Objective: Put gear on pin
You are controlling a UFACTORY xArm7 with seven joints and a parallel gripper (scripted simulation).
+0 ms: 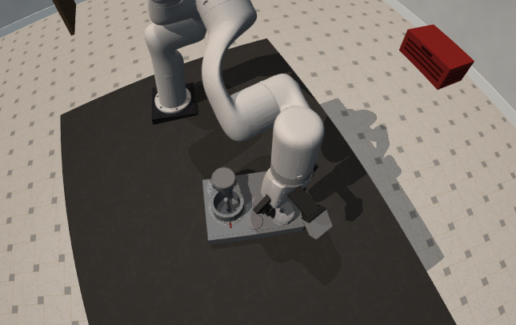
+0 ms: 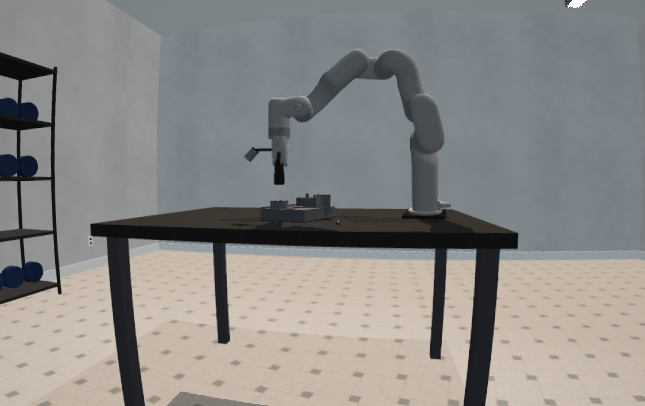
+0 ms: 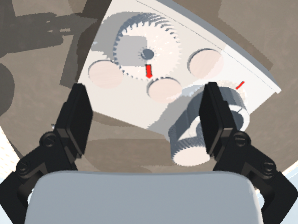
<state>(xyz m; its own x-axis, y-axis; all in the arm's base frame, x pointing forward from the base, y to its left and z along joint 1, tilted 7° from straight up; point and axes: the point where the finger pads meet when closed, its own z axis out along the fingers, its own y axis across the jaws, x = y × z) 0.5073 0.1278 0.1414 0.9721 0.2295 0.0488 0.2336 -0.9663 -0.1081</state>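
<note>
Right now my hand is 8 cm above the loose gear. The rest, counted from my hand: small bolt (22 cm behind, 11 cm to the left, 12 cm below).
</note>
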